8 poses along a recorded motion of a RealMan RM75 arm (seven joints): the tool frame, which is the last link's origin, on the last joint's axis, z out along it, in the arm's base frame.
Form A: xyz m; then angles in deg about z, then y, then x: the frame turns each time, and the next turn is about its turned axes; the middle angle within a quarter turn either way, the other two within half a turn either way.
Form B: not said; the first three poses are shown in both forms.
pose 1, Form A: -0.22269 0.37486 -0.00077 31.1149 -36.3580 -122.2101
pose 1, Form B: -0.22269 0.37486 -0.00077 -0.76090 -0.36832 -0.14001 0.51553
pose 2, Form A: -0.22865 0.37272 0.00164 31.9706 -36.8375 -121.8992
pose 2, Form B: -0.22865 0.37272 0.00164 -0.75509 -0.37590 -0.13866 0.51896
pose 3, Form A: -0.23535 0.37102 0.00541 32.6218 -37.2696 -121.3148
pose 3, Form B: -0.23535 0.37102 0.00541 -0.74878 -0.38226 -0.13692 0.52388
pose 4, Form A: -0.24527 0.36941 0.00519 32.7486 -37.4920 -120.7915
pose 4, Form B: -0.24527 0.36941 0.00519 -0.74519 -0.38443 -0.13621 0.52760
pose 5, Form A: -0.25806 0.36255 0.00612 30.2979 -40.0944 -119.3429
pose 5, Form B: -0.25806 0.36255 0.00612 -0.73743 -0.37898 -0.16163 0.53520
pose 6, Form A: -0.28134 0.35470 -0.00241 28.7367 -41.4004 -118.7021
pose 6, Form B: -0.28134 0.35470 -0.00241 -0.73488 -0.37427 -0.17625 0.53741
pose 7, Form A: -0.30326 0.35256 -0.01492 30.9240 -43.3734 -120.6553
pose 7, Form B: -0.30326 0.35256 -0.01492 -0.72938 -0.39156 -0.18682 0.52895
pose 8, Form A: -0.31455 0.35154 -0.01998 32.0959 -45.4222 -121.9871
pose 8, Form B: -0.31455 0.35154 -0.01998 -0.72356 -0.40294 -0.20084 0.52322
